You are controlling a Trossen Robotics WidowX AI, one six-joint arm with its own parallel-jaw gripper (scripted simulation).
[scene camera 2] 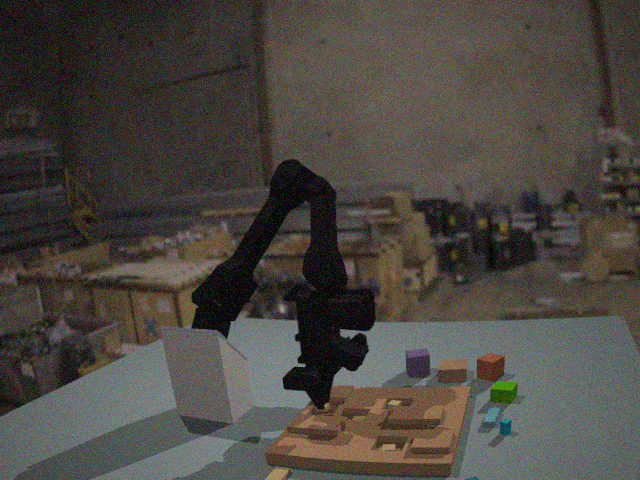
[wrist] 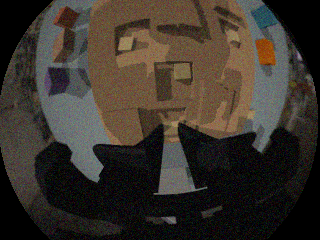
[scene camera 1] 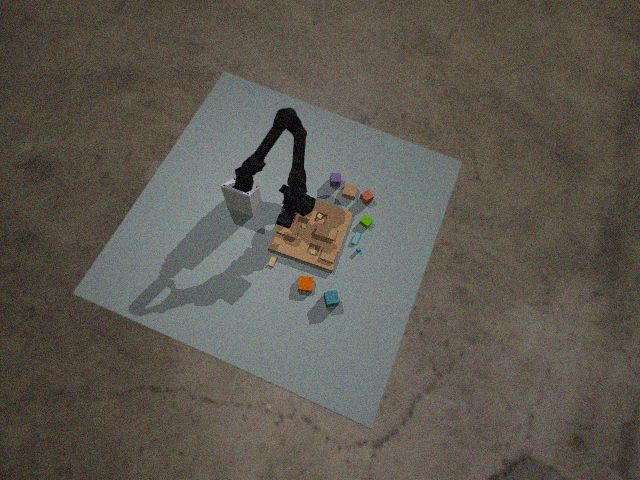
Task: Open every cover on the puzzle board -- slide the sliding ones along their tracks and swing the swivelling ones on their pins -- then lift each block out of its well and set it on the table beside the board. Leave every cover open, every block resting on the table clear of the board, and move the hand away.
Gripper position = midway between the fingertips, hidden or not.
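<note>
I can see my gripper (scene camera 2: pixel 323 406), (wrist: pixel 170 126), and I can see a tan puzzle board (scene camera 1: pixel 299 248), (wrist: pixel 144 78) as well.
</note>
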